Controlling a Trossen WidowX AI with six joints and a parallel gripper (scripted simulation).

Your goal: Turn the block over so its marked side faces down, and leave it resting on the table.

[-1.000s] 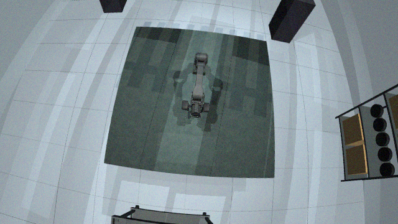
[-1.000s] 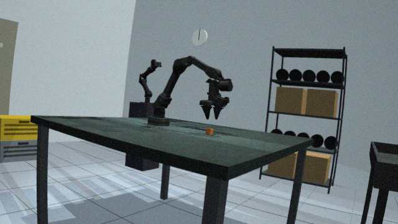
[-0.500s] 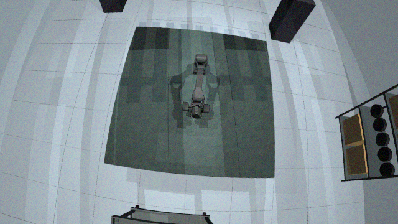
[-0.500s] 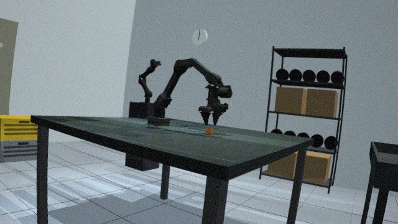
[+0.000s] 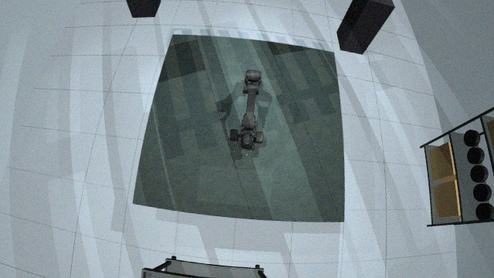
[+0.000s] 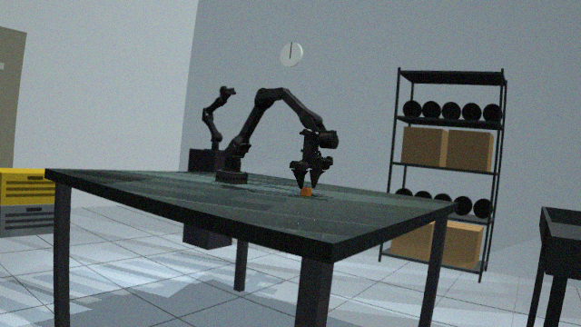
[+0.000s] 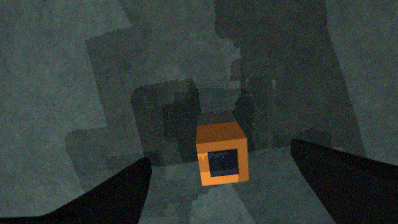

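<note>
Now: the block right at my gripper tip.
</note>
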